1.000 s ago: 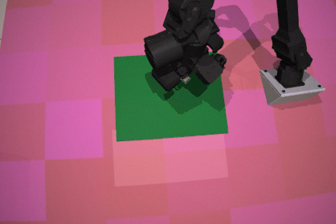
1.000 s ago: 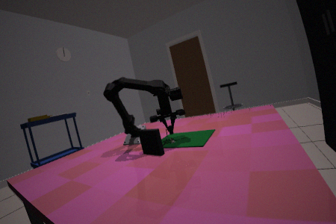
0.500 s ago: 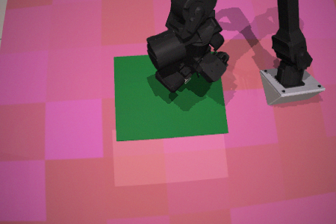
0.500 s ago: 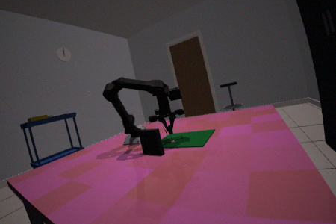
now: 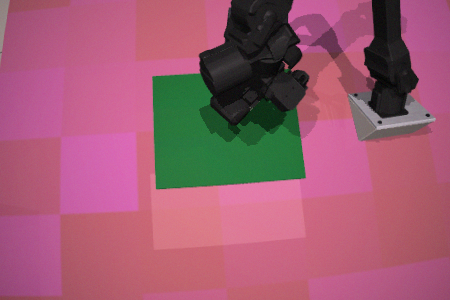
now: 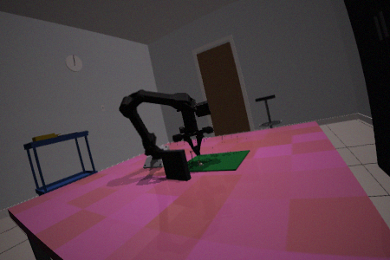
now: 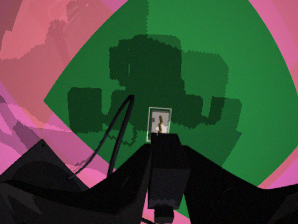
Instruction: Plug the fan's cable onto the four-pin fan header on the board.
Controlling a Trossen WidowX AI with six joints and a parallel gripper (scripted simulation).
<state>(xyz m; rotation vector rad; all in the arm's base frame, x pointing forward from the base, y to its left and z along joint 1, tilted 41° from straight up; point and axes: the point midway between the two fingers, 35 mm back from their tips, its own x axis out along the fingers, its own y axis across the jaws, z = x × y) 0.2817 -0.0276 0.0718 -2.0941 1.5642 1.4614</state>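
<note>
The fan header is 1 cm to the right of my gripper tip and 7 cm below it. From my gripper tip the other things lie so: black fan plug 1 cm ahead, 1 cm to the right, 1 cm above; green board 5 cm ahead, 4 cm to the left, 8 cm below; black fan 3 cm behind, 14 cm to the right, 1 cm below.
</note>
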